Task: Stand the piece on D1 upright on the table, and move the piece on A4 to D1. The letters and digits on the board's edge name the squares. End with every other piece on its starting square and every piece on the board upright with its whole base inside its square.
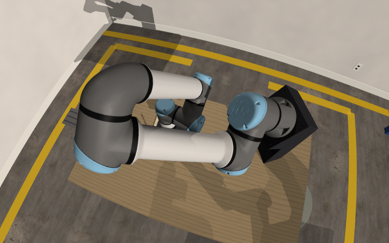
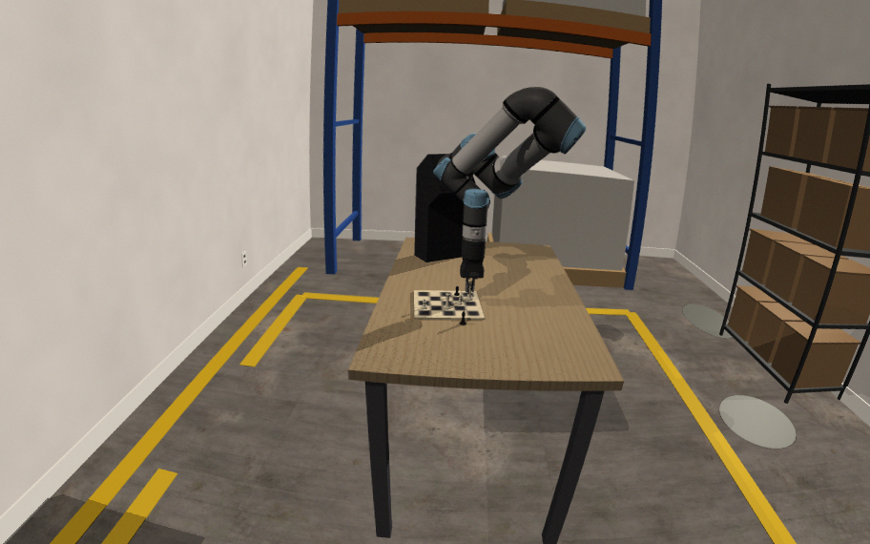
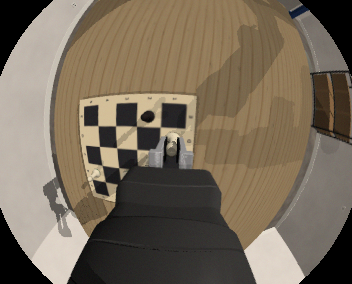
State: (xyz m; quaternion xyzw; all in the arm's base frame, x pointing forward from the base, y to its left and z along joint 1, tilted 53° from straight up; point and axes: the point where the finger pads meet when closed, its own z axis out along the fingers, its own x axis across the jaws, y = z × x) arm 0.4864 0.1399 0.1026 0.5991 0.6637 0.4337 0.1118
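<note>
Now: the chessboard 60 mm to the right of my hand, 60 mm ahead of it and 50 mm below it.
</note>
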